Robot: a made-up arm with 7 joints.
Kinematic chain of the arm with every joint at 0, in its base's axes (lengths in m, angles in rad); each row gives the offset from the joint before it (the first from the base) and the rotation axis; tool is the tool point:
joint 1: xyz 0 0 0.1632 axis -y
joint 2: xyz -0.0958 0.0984 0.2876 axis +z
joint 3: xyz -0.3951 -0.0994 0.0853 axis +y
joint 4: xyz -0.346 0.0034 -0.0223 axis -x
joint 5: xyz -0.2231 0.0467 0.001 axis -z
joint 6: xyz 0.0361 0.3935 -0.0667 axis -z
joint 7: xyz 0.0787 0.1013 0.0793 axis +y
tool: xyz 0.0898 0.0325 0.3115
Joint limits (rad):
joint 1: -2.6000..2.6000
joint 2: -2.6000..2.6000
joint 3: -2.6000..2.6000
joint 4: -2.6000..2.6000
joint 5: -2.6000..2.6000
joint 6: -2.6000..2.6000
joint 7: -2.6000..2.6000
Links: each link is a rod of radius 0.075 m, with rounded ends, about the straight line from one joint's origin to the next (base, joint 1, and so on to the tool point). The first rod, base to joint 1, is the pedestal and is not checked.
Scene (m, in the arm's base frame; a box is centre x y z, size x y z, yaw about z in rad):
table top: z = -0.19
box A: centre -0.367 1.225 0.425 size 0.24 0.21 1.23 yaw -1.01
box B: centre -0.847 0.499 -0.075 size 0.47 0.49 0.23 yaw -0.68
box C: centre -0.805 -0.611 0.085 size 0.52 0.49 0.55 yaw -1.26
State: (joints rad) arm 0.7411 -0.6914 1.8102 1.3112 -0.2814 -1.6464 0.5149
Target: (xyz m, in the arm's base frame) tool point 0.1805 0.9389 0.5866
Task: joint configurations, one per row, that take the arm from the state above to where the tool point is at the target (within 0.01 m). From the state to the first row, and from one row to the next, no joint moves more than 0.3 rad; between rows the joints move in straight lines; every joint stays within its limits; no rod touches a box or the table.
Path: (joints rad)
1: 0.7237 -0.9511 1.8382 1.0225 -0.1432 -1.6561 0.4559
2: 0.7064 -1.2107 1.8662 0.7338 -0.0051 -1.6658 0.3969
3: 0.6890 -1.4704 1.8942 0.4451 0.1331 -1.6754 0.3380
4: 0.6716 -1.7301 1.9221 0.1564 0.2713 -1.6851 0.2790
5: 0.6543 -1.9897 1.9501 -0.1323 0.4095 -1.6948 0.2200
6: 0.6369 -2.2494 1.9781 -0.4210 0.5476 -1.7045 0.1610
7: 0.6195 -2.5091 2.0061 -0.7097 0.6858 -1.7141 0.1020
8: 0.5493 -2.3280 1.8914 -0.4445 0.6768 -1.6282 0.1848
9: 0.4790 -2.1469 1.7768 -0.1794 0.6677 -1.5422 0.2675
10: 0.4087 -1.9658 1.6621 0.0857 0.6587 -1.4562 0.3502
11: 0.3385 -1.7848 1.5475 0.3509 0.6497 -1.3703 0.4330
12: 0.2682 -1.6037 1.4328 0.6160 0.6406 -1.2843 0.5157
13: 0.1979 -1.4226 1.3182 0.8812 0.6316 -1.1983 0.5984

